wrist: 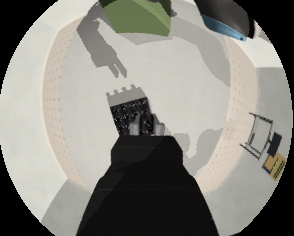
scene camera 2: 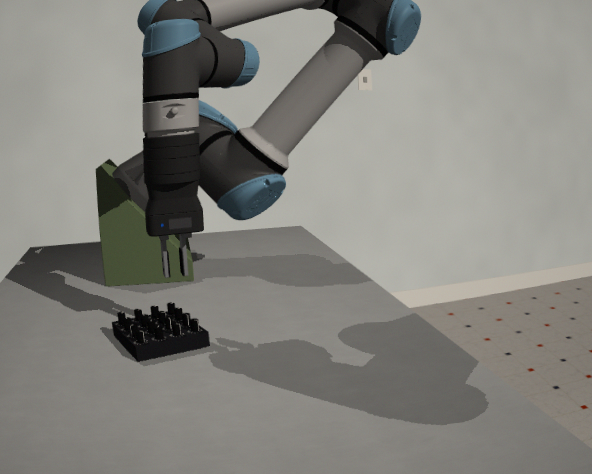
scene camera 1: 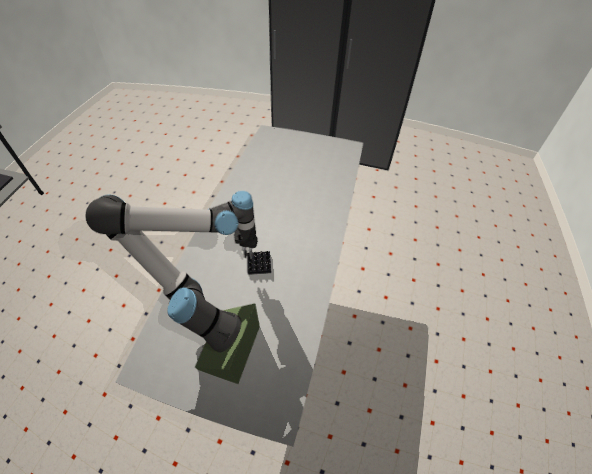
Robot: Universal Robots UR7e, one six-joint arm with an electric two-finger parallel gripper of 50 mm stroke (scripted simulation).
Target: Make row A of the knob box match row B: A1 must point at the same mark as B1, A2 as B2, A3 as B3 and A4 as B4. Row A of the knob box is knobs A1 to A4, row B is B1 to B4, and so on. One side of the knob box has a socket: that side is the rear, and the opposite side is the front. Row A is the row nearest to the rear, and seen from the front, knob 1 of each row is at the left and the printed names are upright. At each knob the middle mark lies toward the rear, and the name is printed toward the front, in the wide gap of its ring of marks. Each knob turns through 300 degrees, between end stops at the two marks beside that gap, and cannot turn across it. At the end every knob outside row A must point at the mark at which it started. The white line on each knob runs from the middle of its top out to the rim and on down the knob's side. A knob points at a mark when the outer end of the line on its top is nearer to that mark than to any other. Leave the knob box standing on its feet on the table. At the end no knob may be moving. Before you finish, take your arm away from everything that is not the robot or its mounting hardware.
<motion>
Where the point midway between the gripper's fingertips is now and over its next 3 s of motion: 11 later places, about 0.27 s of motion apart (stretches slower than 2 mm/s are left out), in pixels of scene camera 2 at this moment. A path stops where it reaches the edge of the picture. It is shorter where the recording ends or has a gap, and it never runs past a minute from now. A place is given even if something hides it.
The gripper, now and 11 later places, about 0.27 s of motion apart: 175,274; 175,277; 176,281; 176,287; 176,293; 177,299; 177,302; 177,304; 177,305; 178,309; 178,312; 178,314
</motion>
